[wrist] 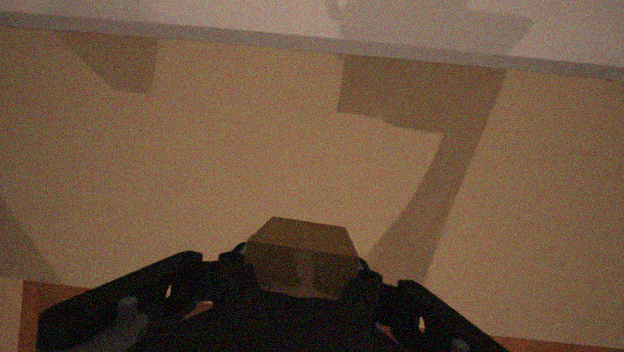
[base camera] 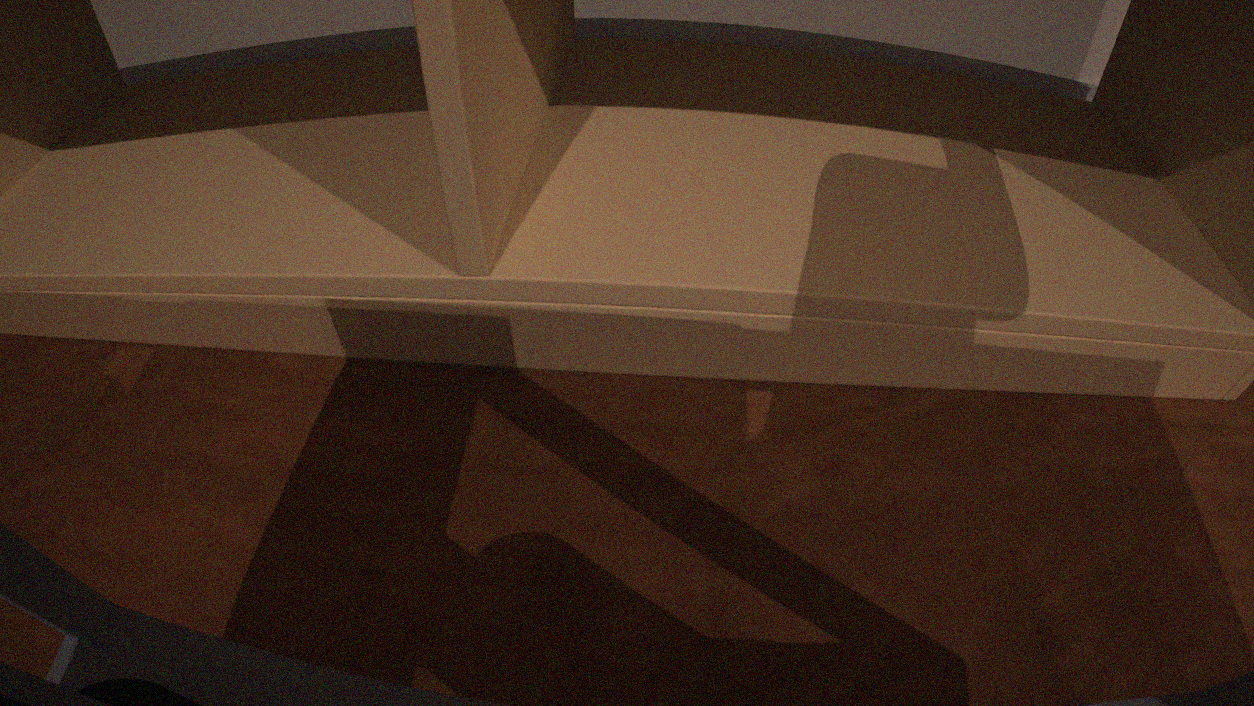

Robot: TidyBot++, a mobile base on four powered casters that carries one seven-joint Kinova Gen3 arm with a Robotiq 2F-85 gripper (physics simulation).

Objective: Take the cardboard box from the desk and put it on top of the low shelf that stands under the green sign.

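Places are measured from the arm's base along level axes (x ahead, y left, z up), in centimetres.
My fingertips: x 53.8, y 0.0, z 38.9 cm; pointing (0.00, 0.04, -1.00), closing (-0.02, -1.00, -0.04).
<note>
For each thing: its top centre in the pictures, then the offset to it from my fingertips. "spot": a spot on its surface instead. Level surfaces: height alone.
- cardboard box, middle of its top: (wrist: pixel 288 348) dy -0.1, dx -2.1, dz +5.7 cm
- upright divider, surface spot: (base camera: pixel 449 140) spot: dy +12.1, dx -14.6, dz -61.3 cm
- Reddish-brown floor, its level: dz -78.5 cm
The cardboard box (wrist: pixel 303 246), small and brown, is between the fingers of my gripper (wrist: pixel 301 257), low in the middle of the wrist view. My gripper is shut on it. The low shelf (base camera: pixel 666 201) (wrist: pixel 225 140) is pale wood. Its broad top fills most of the wrist view, behind and around the box. The box's shadow lies apart from it, so the box seems to hang above the top; the exact gap is hard to tell. In the base camera view the shelf's lower board and front edge cross the upper half. The green sign does not show.
An upright divider (base camera: pixel 449 140) parts the shelf's compartments in the base camera view. The wall (wrist: pixel 175 12) is behind the shelf's back edge. Reddish-brown floor (base camera: pixel 1053 526) (wrist: pixel 55 305) lies before the shelf, with arm shadows. Part of the dark base (base camera: pixel 201 648) shows at lower left.
</note>
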